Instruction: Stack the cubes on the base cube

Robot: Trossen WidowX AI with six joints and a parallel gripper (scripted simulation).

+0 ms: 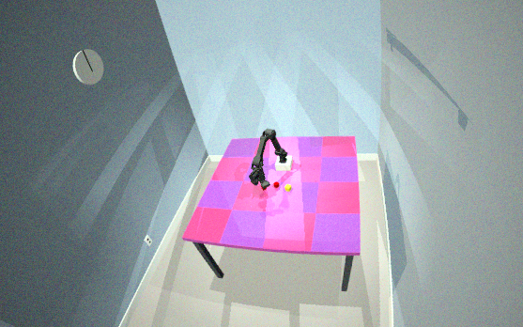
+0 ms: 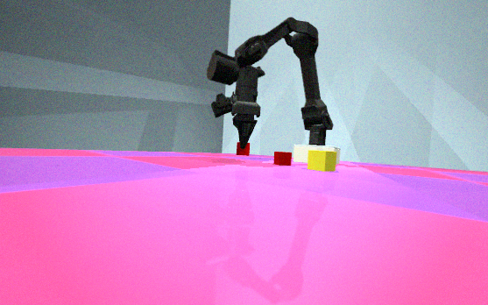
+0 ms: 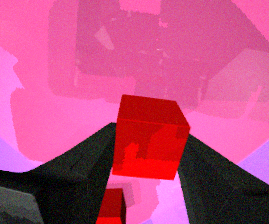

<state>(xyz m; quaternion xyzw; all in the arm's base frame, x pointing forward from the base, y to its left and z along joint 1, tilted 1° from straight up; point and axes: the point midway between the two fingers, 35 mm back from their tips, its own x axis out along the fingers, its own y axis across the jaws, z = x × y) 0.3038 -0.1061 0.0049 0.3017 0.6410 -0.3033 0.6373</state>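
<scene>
The yellow cube lies 2 cm behind my gripper tip, 20 cm to the left of it and 2 cm below it.
</scene>
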